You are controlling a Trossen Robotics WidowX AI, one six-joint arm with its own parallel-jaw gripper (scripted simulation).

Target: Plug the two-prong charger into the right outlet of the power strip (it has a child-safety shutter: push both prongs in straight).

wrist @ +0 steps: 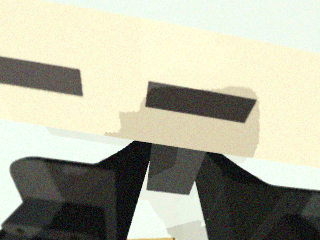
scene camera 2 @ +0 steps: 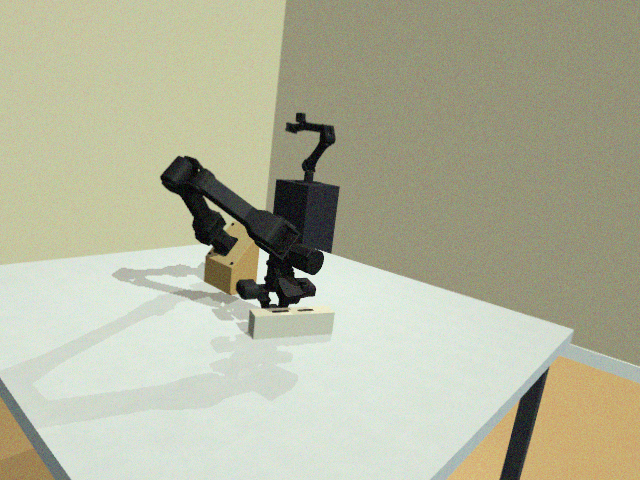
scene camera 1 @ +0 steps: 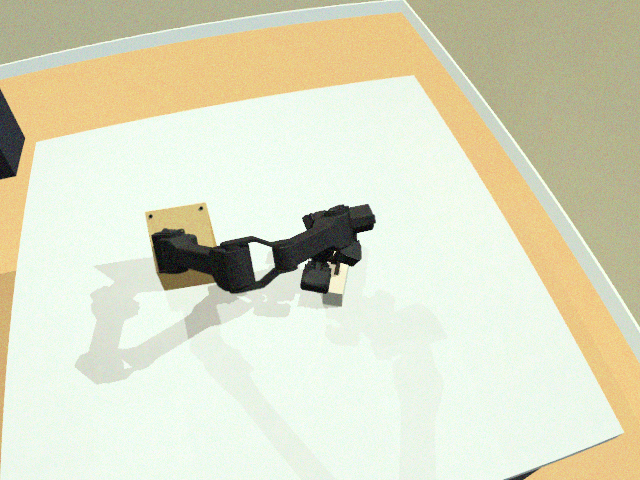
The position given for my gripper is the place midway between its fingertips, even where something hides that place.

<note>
In view: my gripper (scene camera 2: 272, 319).
My gripper shows as well in the wrist view (wrist: 171, 137) and in scene camera 1 (scene camera 1: 317, 275).
</note>
